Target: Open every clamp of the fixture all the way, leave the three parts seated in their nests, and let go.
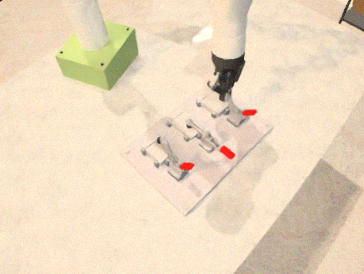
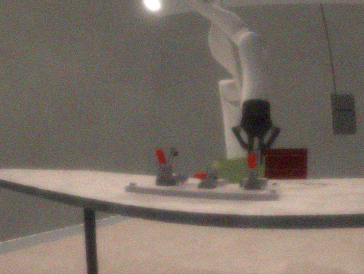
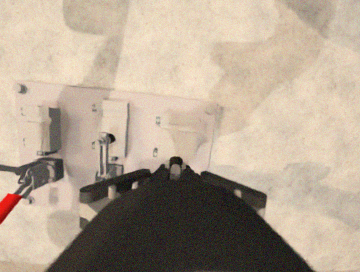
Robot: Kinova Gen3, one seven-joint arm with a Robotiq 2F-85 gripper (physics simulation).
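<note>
My gripper is shut on the arm end of the right clamp; its red handle leans outward, and my fingers hide much of its arm. The middle clamp is closed, its black pad over the middle part and its handle low. The left clamp has its arm swung up off the left part. The right part lies in its nest.
The pale fixture plate lies on the table. The robot's green base block stands behind it. A red box shows at the back, and the table's dark front edge runs in front.
</note>
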